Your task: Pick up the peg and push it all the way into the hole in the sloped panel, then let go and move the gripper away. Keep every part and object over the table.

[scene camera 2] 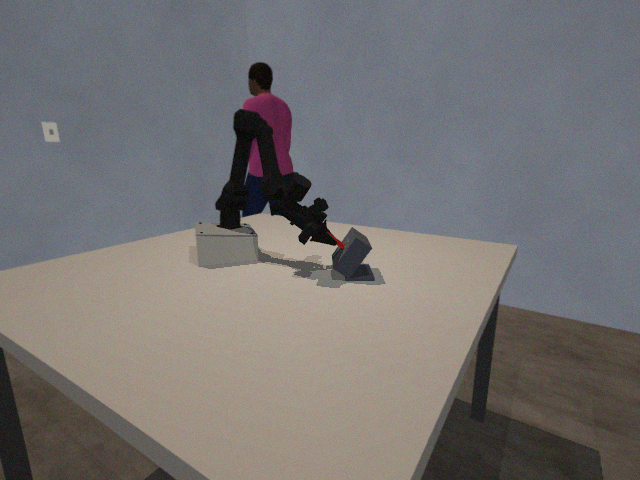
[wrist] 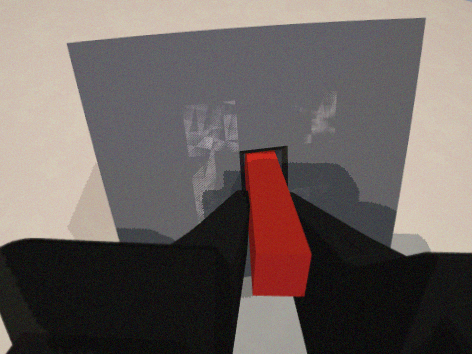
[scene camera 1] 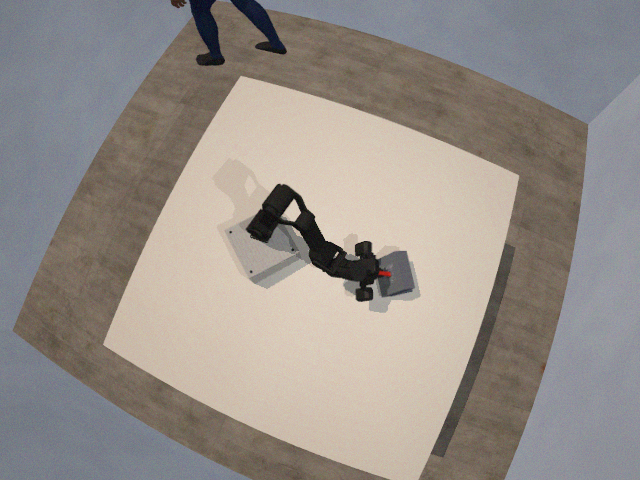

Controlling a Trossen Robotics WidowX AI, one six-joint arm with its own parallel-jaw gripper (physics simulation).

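Places are measured from the arm's base along level axes (x ahead, y left, z up), in millimetres.
Pixels of known places: gripper, fingertip midpoint: (scene camera 2: 336, 243) (wrist: 263, 203) (scene camera 1: 383, 273); arm's base, origin of the base link: (scene camera 2: 229, 226) (scene camera 1: 261, 231).
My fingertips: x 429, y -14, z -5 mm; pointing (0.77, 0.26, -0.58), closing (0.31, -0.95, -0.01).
Ahead of a thing's pixels: the offset from my fingertips to its top centre. "spot": to the spot under its first point. Level surfaces: height alone.
The red square peg {35 mm up, 1 mm back, 0 mm left} (scene camera 1: 385, 273) (scene camera 2: 339, 243) (wrist: 277, 225) is held between the black fingers of my gripper (scene camera 1: 377, 272) (scene camera 2: 333, 240) (wrist: 263, 203), which is shut on it. The grey-blue sloped panel {37 mm up, 43 mm ahead, 18 mm left} (scene camera 1: 404, 268) (scene camera 2: 354, 253) (wrist: 150, 90) faces the gripper. In the wrist view, the peg's far end lies over the mouth of the square hole {spot: 7 mm down, 25 mm ahead, 2 mm right} (wrist: 283, 162), close to its upper edge and towards its left side. A dark gap shows on its right. Most of the peg's length is outside the panel. Whether its tip is inside the hole is hard to tell.
The arm's light grey base (scene camera 1: 258, 258) (scene camera 2: 225, 250) stands on the beige table {90 mm down} (scene camera 1: 289, 351) (scene camera 2: 248, 351), behind the gripper. The panel's dark foot {spot: 82 mm down, 88 mm ahead, 5 mm left} (scene camera 2: 364, 274) rests on the table. A person (scene camera 1: 207, 31) (scene camera 2: 273, 118) stands beyond the table's edge.
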